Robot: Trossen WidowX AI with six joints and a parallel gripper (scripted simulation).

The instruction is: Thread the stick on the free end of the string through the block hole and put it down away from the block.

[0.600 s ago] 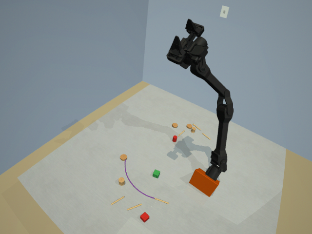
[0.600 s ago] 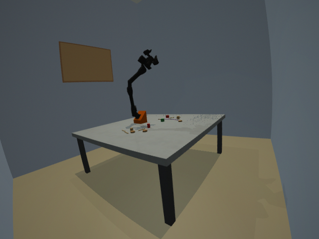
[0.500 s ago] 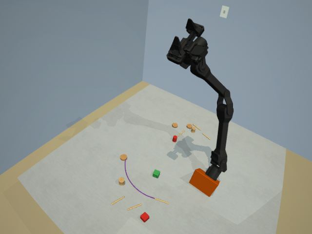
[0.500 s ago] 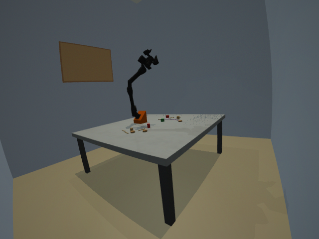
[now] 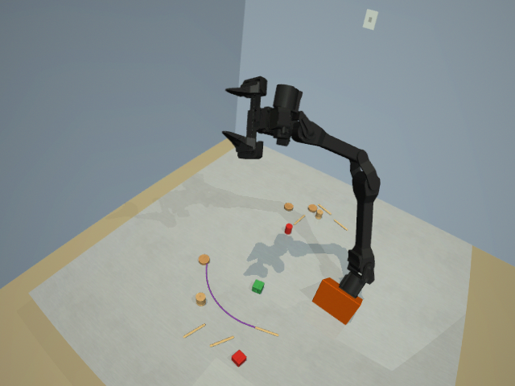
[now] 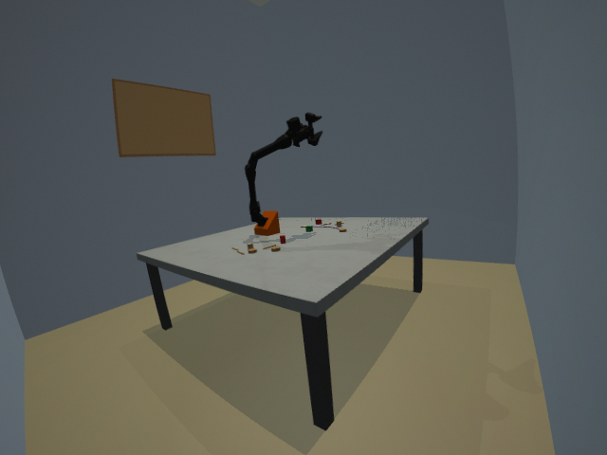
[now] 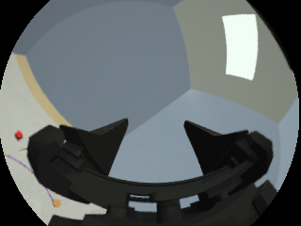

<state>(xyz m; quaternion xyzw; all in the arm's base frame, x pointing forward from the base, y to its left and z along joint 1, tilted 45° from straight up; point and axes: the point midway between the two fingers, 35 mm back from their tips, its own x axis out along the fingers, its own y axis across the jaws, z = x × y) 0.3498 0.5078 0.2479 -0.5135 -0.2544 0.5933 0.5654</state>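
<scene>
Right now my gripper tip is 600 mm above the green block, 130 mm past it and 60 mm to the left of it. Round my gripper tip: red cube (600 mm below, 250 mm behind, 160 mm to the left); thin wooden stick (610 mm below, 240 mm behind, 40 mm to the left); red cylinder (600 mm below, 340 mm to the right, 40 mm behind).
</scene>
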